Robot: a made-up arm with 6 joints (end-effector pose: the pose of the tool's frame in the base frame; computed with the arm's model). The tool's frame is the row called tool. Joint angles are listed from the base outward.
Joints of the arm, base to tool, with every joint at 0 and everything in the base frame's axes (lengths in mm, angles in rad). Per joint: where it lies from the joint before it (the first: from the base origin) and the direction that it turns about. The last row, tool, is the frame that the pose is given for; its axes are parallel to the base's.
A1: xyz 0 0 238.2 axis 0 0 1
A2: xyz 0 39 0 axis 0 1 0
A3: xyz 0 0 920 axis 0 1 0
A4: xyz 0 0 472.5 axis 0 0 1
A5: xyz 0 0 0 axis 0 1 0
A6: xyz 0 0 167.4 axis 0 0 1
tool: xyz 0 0 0
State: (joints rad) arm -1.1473 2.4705 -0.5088 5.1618 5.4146 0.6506
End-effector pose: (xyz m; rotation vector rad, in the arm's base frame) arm 0.6049 -0.9669 -0.6522 0.0393 1.5375 -0.5784
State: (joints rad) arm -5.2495 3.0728 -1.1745 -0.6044 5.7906 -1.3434
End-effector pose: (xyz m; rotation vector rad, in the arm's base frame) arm 0.2713 0.6197 -0.8174 -1.5038 -0.0595 -0.4899
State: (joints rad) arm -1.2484 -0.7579 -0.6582 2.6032 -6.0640 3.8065
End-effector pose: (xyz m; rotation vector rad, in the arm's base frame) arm -0.3463 1.2186 0.9735 -1.1472 -1.2396 -0.9398
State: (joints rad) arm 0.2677 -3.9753 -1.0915 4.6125 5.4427 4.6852
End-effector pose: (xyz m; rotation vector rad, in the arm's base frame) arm 1.1463 0.4835 -0.1891 -1.2826 -1.1664 -1.8959
